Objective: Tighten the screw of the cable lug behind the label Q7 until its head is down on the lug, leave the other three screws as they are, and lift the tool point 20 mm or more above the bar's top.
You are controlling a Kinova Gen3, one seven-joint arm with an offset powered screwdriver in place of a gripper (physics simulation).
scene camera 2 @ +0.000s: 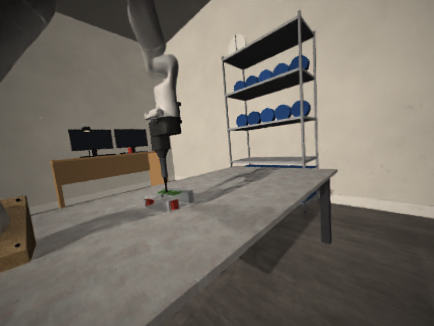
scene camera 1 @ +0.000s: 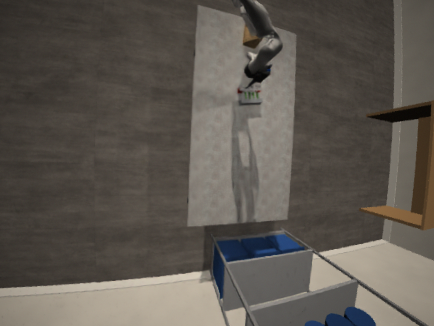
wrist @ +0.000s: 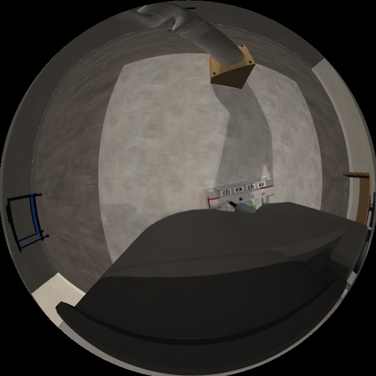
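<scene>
A grey-white terminal bar with red marks lies on the table. In the wrist view its labels read Q7, K4, Q2 and X8. Green cable parts show behind them. My screwdriver's tip points down over the bar. In the wrist view it appears behind Q7, over the place of that lug's screw. The Q7 screw does not show clearly, so its height and contact with the tip cannot be told. The tool has no fingers.
The arm stands on a wooden block on the table. A metal shelf unit with blue bins stands beyond the table's far end. A wooden desk with two monitors stands off to one side.
</scene>
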